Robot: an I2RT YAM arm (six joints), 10 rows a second.
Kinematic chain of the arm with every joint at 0, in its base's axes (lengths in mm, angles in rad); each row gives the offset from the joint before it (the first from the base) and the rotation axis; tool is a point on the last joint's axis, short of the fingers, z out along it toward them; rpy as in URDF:
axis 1: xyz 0 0 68 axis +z
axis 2: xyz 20 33.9 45.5 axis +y
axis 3: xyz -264 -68.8 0 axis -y
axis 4: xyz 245 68.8 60 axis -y
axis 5: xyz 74 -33.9 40.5 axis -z
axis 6: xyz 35.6 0 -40.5 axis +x
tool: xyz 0 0 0 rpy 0 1.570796 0
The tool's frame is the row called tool.
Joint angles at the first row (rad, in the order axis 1, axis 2, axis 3, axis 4, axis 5, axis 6):
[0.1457, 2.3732, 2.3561, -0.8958, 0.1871, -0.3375]
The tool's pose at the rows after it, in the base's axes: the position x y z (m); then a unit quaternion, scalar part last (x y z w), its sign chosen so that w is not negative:
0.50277 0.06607 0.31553 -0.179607 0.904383 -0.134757 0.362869
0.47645 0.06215 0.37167 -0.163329 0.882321 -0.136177 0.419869
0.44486 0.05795 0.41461 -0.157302 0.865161 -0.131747 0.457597
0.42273 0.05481 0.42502 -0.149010 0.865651 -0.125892 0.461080
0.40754 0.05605 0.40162 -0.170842 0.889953 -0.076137 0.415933
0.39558 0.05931 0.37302 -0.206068 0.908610 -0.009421 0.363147
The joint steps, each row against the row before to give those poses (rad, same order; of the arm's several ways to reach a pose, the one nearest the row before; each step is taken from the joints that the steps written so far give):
[0.0000, -0.0934, 0.0047, 0.0152, 0.0291, 0.0031]
[0.0000, -0.1181, -0.0016, 0.0078, 0.0016, 0.0091]
[0.0000, -0.1181, -0.0289, -0.0062, -0.0122, 0.0016]
[0.0000, -0.0950, -0.0966, 0.0062, -0.0032, 0.0198]
[0.0000, -0.0722, -0.1593, -0.0275, -0.0974, 0.0216]
[0.0000, -0.0432, -0.1365, -0.0323, -0.1398, -0.0045]

